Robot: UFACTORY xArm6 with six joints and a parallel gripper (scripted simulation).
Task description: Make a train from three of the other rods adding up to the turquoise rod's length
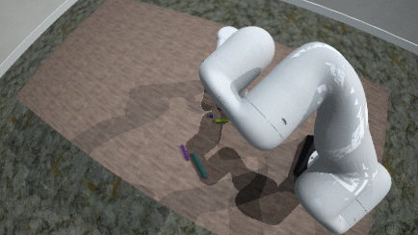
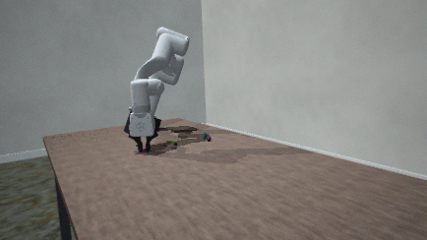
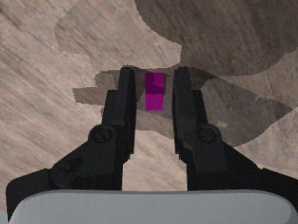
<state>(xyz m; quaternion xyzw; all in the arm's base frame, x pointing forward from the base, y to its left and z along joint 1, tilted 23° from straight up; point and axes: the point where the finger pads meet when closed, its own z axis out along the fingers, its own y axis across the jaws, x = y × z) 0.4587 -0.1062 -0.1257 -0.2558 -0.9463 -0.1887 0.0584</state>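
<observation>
The magenta rod is 20 mm below my hand. From my hand the other things lie so: blue rod (10 mm behind, 150 mm to the left, 20 mm below); then grey rod (110 mm behind, 10 mm to the left, 20 mm below); then lime rod (60 mm behind, 150 mm to the left, 20 mm below).
</observation>
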